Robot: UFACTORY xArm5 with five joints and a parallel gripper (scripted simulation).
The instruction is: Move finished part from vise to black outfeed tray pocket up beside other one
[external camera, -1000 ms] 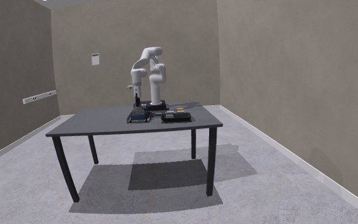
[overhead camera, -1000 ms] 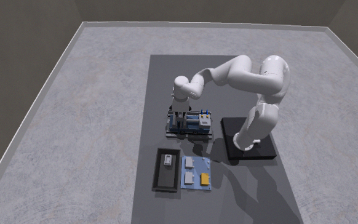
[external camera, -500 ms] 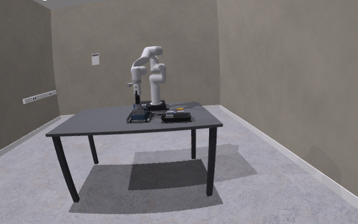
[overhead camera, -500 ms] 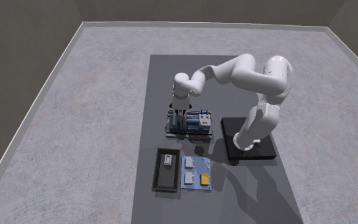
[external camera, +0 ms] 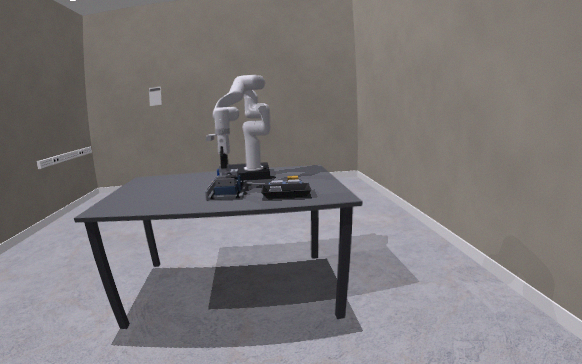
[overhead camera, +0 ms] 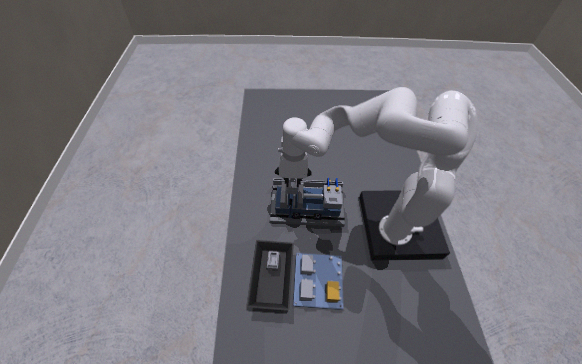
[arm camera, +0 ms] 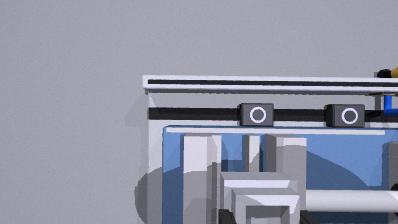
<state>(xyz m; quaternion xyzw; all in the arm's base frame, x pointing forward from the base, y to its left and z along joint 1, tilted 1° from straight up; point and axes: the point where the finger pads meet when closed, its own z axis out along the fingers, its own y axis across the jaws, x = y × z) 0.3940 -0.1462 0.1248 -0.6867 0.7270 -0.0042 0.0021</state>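
Now: hand 130 mm above the blue vise and 70 mm past it. From my hand the other things lie so: blue plate (320 mm to the left, 160 mm below, 90 mm behind); brass block (370 mm to the left, 140 mm below, 130 mm behind); grey control box (160 mm behind, 90 mm below, 10 mm to the left).
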